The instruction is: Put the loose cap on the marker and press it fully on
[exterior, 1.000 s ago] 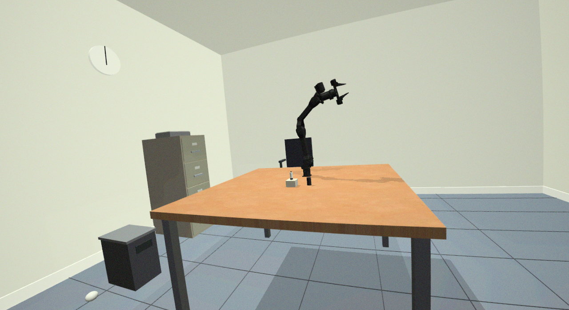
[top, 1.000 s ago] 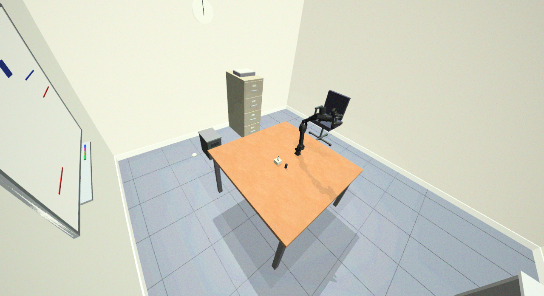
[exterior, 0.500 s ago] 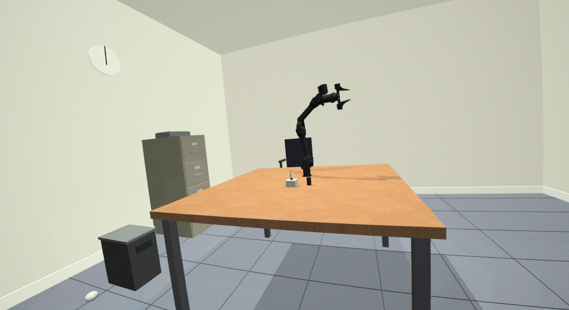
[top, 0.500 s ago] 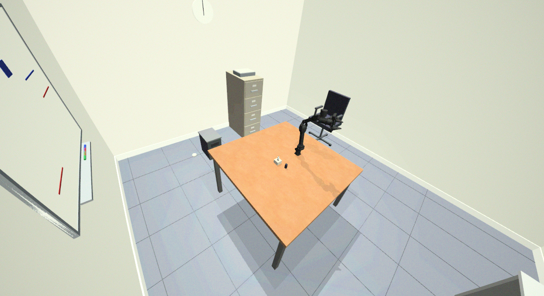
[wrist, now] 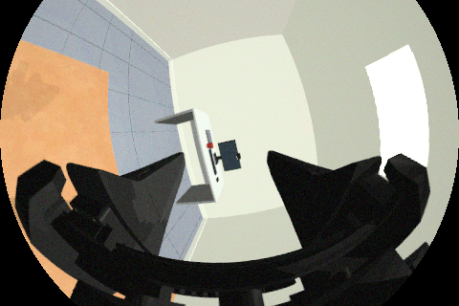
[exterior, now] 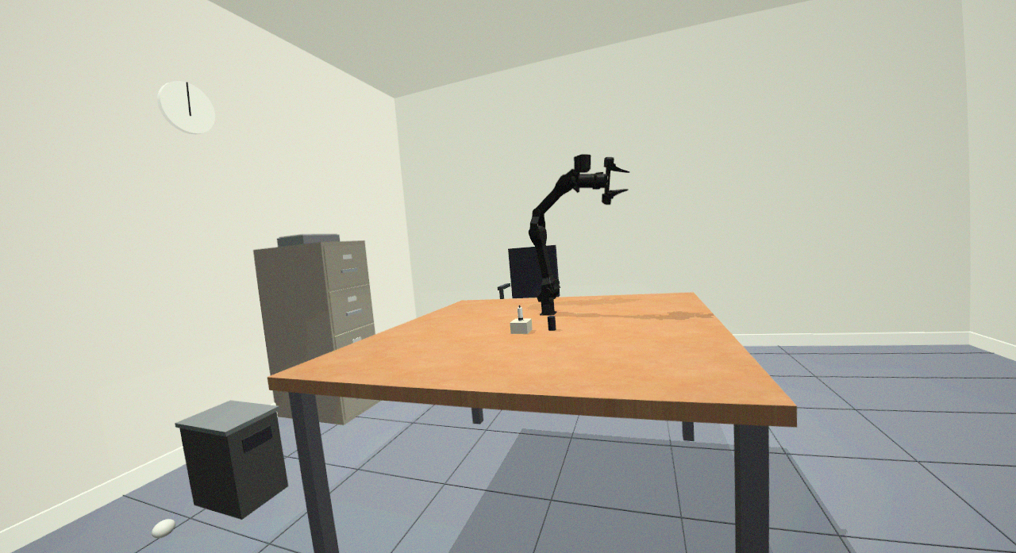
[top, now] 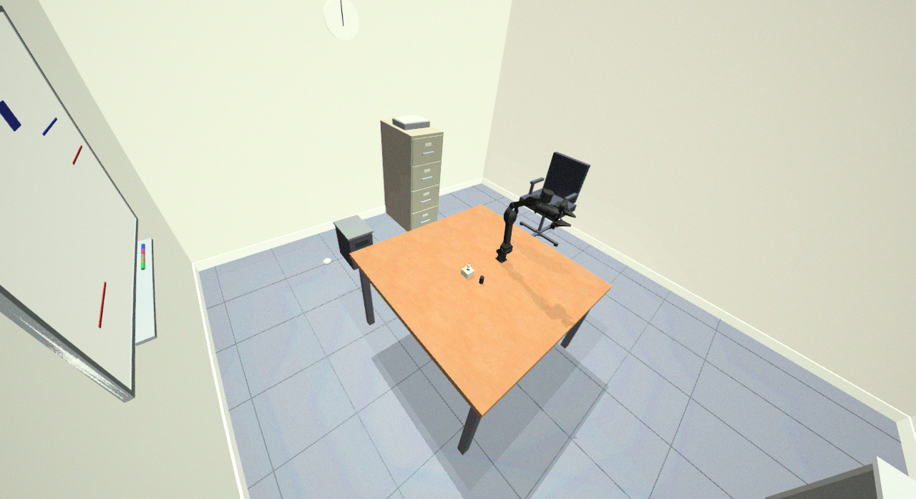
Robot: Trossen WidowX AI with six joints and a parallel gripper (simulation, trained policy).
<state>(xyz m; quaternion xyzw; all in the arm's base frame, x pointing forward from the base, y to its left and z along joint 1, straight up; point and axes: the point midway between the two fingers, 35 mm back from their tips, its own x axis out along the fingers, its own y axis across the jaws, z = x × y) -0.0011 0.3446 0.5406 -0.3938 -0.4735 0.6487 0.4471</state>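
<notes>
The black cap is 300 mm ahead of my gripper tip, 300 mm to the right of it and 510 mm below it. Also, from my gripper tip: holder block: 320 mm ahead, 410 mm to the right, 520 mm below.
</notes>
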